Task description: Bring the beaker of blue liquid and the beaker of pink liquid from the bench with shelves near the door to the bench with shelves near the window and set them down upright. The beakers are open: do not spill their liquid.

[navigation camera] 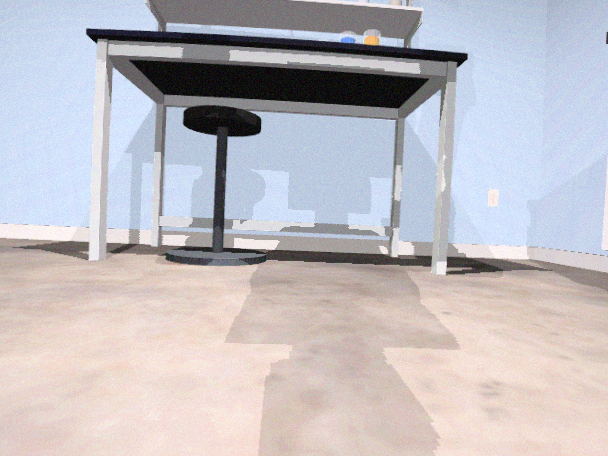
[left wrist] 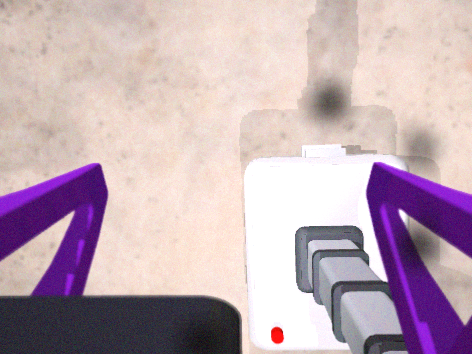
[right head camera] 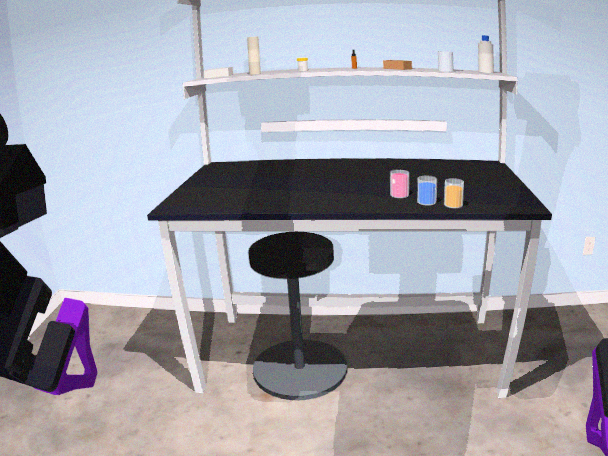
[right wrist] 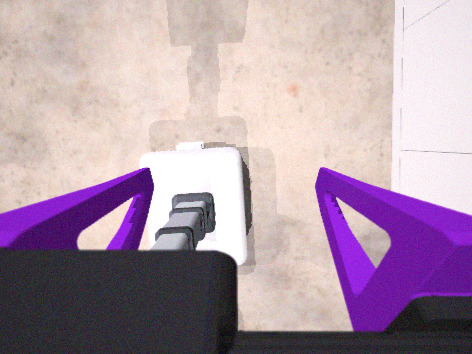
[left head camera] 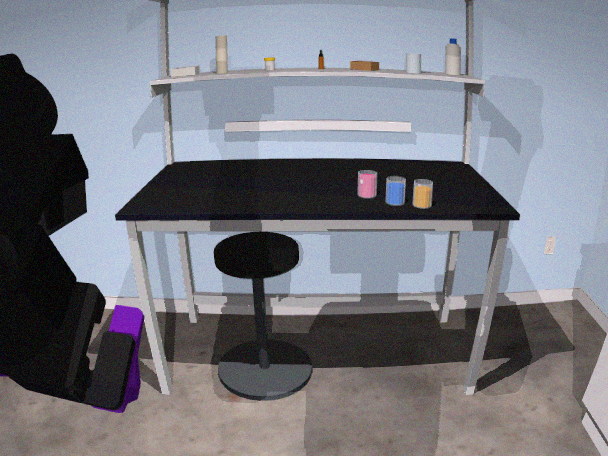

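Observation:
The beaker of pink liquid (left head camera: 367, 185) (right head camera: 399, 184) and the beaker of blue liquid (left head camera: 395, 192) (right head camera: 427, 192) (navigation camera: 348, 38) stand upright on the black top of the bench with shelves (left head camera: 240, 195) (right head camera: 280, 195) (navigation camera: 260, 41), right of its middle. The pink one stands left of the blue one and a little farther back. My left gripper (left wrist: 236, 177) is open and empty, low at the left of the head views, in front of the bench and well apart from the beakers. My right gripper (right wrist: 234, 176) is open and empty; part of it shows at the right edge of the right head view.
A beaker of orange liquid (left head camera: 422, 195) (right head camera: 453, 194) (navigation camera: 371, 38) stands right beside the blue one. A black stool (left head camera: 256, 255) (right head camera: 291, 255) (navigation camera: 222, 120) stands before the bench, left of its middle. Bottles and boxes stand on the shelf (left head camera: 300, 73). A white cabinet (left head camera: 597, 385) (right wrist: 435, 100) is at the right.

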